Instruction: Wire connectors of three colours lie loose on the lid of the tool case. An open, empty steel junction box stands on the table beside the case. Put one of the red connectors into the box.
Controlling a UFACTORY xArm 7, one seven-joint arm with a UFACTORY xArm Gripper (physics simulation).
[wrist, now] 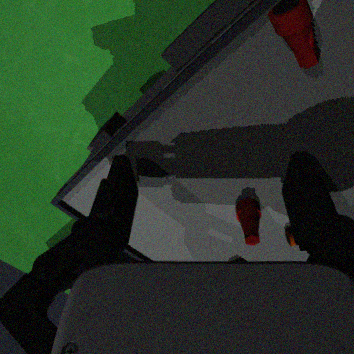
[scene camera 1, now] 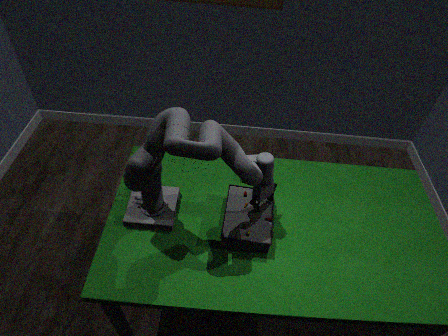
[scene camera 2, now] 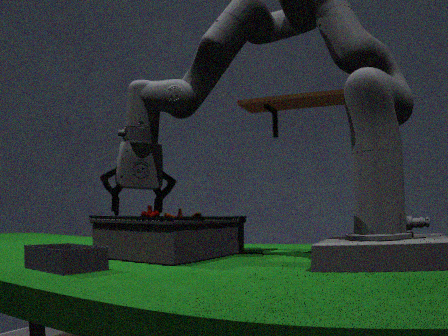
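Where they show: gripper, fingertip midpoint: (wrist: 208, 171) (scene camera 1: 263, 205) (scene camera 2: 136, 215); arm's base at its link origin: (scene camera 1: 154, 205) (scene camera 2: 379, 238).
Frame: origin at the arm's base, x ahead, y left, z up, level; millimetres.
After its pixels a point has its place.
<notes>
The tool case (scene camera 1: 235, 224) {x 389, y -74, z 41 mm} (scene camera 2: 135, 243) {x 430, y 145, z -6 mm} has connectors loose on its lid. A red connector (wrist: 248, 218) {x 472, y 47, z 57 mm} lies between and below the spread fingers, nearer the right finger in the wrist view. Another red connector (wrist: 296, 34) {x 537, y -25, z 54 mm} lies at the upper right there. Part of an orange one (wrist: 292, 235) {x 433, y 39, z 50 mm} shows beside the right finger. Red connectors also show in scene camera 1, one (scene camera 1: 245, 193) {x 420, y 95, z 58 mm} near the far edge and one (scene camera 1: 269, 219) {x 537, y -32, z 51 mm} at the right. My gripper (scene camera 1: 265, 202) {x 507, y 47, z 47 mm} (scene camera 2: 137, 213) {x 507, y 47, z 47 mm} (wrist: 208, 171) {x 507, y 47, z 47 mm} is open and empty, low over the lid. The steel junction box (scene camera 2: 65, 261) {x 402, y 347, z -22 mm} stands beside the case.
The arm's base (scene camera 1: 170, 212) {x 84, y -26, z 0 mm} (scene camera 2: 380, 256) {x -14, y 125, z -19 mm} stands on the green table (scene camera 1: 350, 240) {x 936, y -28, z -43 mm} (scene camera 2: 225, 292) {x 148, y 323, z -43 mm}, across the case from my gripper's side. A yellow connector (scene camera 1: 248, 233) {x 448, y -119, z 53 mm} lies near the lid's near edge. A wooden shelf (scene camera 2: 300, 101) is on the wall behind. The light is dim.
</notes>
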